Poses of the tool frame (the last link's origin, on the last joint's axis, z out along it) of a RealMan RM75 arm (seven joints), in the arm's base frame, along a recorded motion.
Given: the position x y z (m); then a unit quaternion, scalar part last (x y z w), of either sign.
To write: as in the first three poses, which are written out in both.
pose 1, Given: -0.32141, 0.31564, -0.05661, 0.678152, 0.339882, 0.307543, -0.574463
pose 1, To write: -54.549, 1.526, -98.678, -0.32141, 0.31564, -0.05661
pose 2, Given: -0.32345, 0.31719, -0.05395, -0.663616, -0.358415, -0.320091, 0.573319
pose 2, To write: -57.438, 0.794, -97.915, -0.32345, 0.31719, -0.05395
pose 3, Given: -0.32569, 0.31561, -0.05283, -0.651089, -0.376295, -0.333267, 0.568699
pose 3, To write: -60.351, 0.342, -97.529, -0.32569, 0.31561, -0.05283
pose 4, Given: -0.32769, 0.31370, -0.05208, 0.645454, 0.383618, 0.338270, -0.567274
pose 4, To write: -61.522, 0.083, -97.328, -0.32769, 0.31370, -0.05208
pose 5, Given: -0.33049, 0.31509, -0.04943, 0.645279, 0.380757, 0.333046, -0.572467
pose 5, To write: -60.777, -0.351, -97.049, -0.33049, 0.31509, -0.04943
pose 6, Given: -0.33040, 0.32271, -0.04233, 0.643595, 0.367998, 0.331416, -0.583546
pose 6, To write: -59.371, -0.166, -95.697, -0.33040, 0.32271, -0.04233
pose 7, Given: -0.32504, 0.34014, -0.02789, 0.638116, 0.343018, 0.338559, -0.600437
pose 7, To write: -57.619, 1.155, -92.850, -0.32504, 0.34014, -0.02789
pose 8, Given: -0.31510, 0.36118, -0.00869, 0.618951, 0.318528, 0.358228, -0.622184
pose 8, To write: -57.247, 2.699, -88.228, -0.31510, 0.36118, -0.00869
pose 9, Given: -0.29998, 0.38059, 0.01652, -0.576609, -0.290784, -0.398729, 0.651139
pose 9, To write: -59.028, 4.654, -80.417, -0.29998, 0.38059, 0.01652
